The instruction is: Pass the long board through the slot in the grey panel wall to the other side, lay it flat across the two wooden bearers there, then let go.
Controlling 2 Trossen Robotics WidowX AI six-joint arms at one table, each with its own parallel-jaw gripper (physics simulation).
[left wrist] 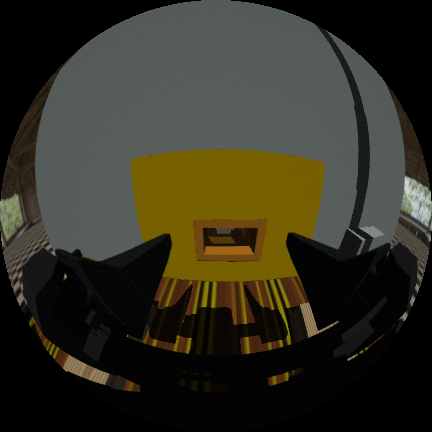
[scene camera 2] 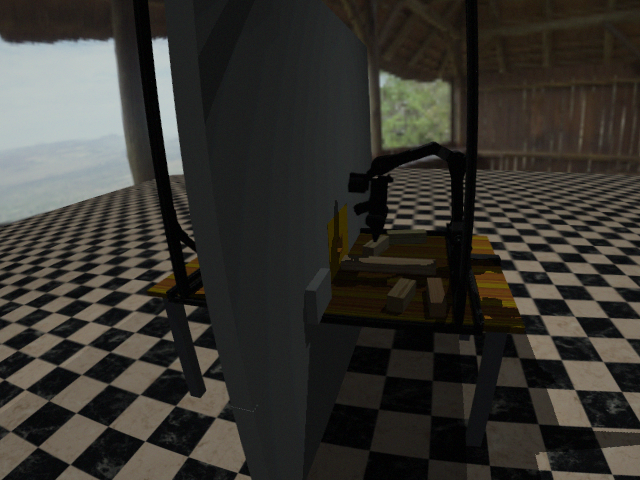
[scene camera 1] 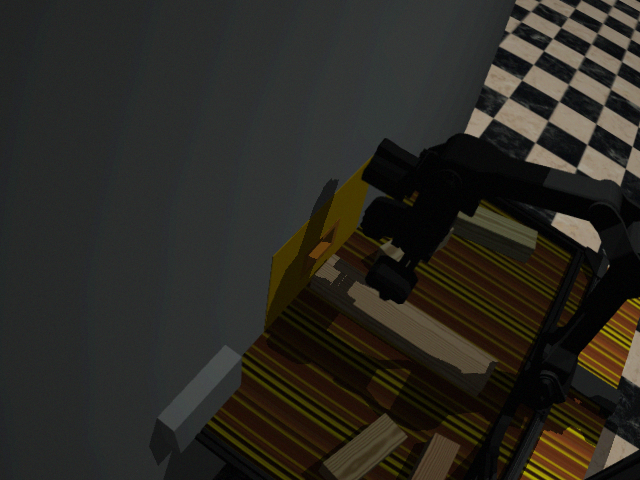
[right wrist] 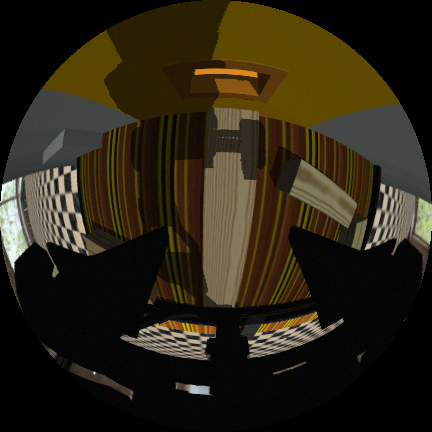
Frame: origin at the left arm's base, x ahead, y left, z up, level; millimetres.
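Seen in the pictures: left gripper, fingertip midpoint: (left wrist: 230,239); right gripper, fingertip midpoint: (scene camera 2: 376,237) (right wrist: 230,232); right arm's base, origin of the base link: (scene camera 1: 535,392) (right wrist: 227,320).
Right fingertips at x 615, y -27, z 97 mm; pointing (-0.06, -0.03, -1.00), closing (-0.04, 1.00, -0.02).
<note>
A point is followed by its place in that frame.
The long board (scene camera 1: 418,330) @[x 685, y -30, z 13 mm] (scene camera 2: 392,264) @[x 676, y -56, z 12 mm] (right wrist: 230,200) @[x 611, y -22, z 13 mm] lies flat on the striped table, one end close below the slot. The slot has an orange frame (left wrist: 198,240) @[x 431, y 8, z 67 mm] (right wrist: 275,80) @[x 484, y 8, z 81 mm] in a yellow panel (scene camera 1: 289,263) @[x 483, y -127, z 123 mm] (scene camera 2: 338,222) @[x 484, y -37, z 153 mm] (left wrist: 227,185) @[x 431, y -31, z 143 mm] on the grey wall. My right gripper (scene camera 1: 408,266) @[x 615, y -27, z 97 mm] (scene camera 2: 376,233) @[x 615, y -27, z 97 mm] (right wrist: 230,232) @[x 615, y -27, z 97 mm] points down, open and empty, above the board, a finger to each side of it in the wrist view. My left gripper (left wrist: 230,239) @[x 350, y -30, z 118 mm] is open and empty, facing the slot from the other side. Pale wooden pieces (left wrist: 87,370) (left wrist: 308,317) @[x 320, y -131, z 19 mm] there are mostly hidden by the gripper; I cannot tell whether they are the bearers.
Short wooden blocks lie on both sides of the board: two in front (scene camera 1: 364,446) (scene camera 2: 435,297), two behind, one long (scene camera 1: 496,232) @[x 708, y 244, z 27 mm] and one short (scene camera 2: 375,246) @[x 598, y 70, z 28 mm] (right wrist: 322,190) @[x 583, y 101, z 31 mm]. A grey block (scene camera 1: 201,392) @[x 504, y -348, z 81 mm] (scene camera 2: 317,291) @[x 511, y -397, z 70 mm] juts from the wall (scene camera 2: 279,206) @[x 483, y -523, z 335 mm]. Dark frame posts (scene camera 2: 470,129) @[x 881, y -380, z 480 mm] rise at the table.
</note>
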